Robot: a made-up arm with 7 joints.
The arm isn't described. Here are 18 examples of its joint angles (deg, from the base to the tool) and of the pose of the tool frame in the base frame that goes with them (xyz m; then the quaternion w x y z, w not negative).
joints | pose
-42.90 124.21 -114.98 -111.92 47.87 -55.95 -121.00 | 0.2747 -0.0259 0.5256 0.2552 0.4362 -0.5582 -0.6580
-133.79 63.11 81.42 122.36 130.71 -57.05 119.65 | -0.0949 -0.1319 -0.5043 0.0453 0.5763 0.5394 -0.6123
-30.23 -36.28 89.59 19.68 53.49 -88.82 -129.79 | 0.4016 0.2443 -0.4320 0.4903 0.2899 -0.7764 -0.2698
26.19 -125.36 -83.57 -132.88 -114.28 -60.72 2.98 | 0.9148 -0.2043 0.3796 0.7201 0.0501 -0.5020 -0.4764
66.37 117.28 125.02 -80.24 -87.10 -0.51 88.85 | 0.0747 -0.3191 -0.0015 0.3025 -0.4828 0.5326 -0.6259
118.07 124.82 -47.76 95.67 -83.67 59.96 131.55 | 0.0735 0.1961 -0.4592 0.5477 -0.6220 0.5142 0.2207
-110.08 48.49 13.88 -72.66 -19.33 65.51 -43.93 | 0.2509 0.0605 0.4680 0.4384 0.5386 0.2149 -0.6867
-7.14 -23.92 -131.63 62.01 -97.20 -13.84 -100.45 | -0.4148 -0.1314 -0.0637 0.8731 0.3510 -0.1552 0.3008
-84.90 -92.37 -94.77 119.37 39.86 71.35 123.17 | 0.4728 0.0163 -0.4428 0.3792 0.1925 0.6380 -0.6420
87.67 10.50 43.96 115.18 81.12 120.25 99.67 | 0.0047 -0.1300 0.3519 0.0946 0.2518 0.0135 0.9631
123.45 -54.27 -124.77 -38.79 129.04 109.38 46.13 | 0.4203 -0.0661 0.0449 0.6401 -0.1008 -0.1309 0.7503
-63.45 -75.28 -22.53 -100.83 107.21 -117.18 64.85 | 0.6671 -0.2960 -0.1472 0.8013 0.0651 0.3145 -0.5048
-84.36 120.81 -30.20 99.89 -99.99 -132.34 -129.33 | 0.0926 -0.1030 0.4623 0.5619 0.3255 0.4138 -0.6380
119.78 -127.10 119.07 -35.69 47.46 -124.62 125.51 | 0.8895 0.4551 0.2195 0.5179 -0.7202 0.2476 -0.3896
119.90 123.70 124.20 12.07 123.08 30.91 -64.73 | 0.2438 0.4807 -0.3337 0.4277 0.0599 -0.8544 0.2890
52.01 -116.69 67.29 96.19 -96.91 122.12 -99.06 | 0.4541 0.1945 0.8760 0.8552 -0.1117 0.1646 -0.4786
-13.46 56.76 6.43 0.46 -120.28 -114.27 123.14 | 0.4906 -0.1094 0.3916 0.7312 0.2286 0.2264 0.6015
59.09 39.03 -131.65 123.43 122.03 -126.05 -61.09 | 0.0801 -0.0859 -0.1292 0.8204 0.1241 -0.5385 0.1466
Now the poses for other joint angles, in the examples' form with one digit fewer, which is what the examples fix.
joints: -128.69 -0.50 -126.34 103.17 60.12 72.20 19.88
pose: 0.280 0.460 -0.204 0.803 0.021 -0.584 -0.119
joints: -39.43 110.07 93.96 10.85 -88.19 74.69 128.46
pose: 0.222 -0.211 -0.471 0.232 -0.767 -0.229 0.553
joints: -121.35 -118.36 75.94 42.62 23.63 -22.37 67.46
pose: 0.563 -0.400 -0.192 0.161 0.973 -0.153 0.058
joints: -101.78 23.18 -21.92 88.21 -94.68 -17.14 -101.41
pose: 0.514 0.014 0.464 0.541 0.591 0.455 -0.389
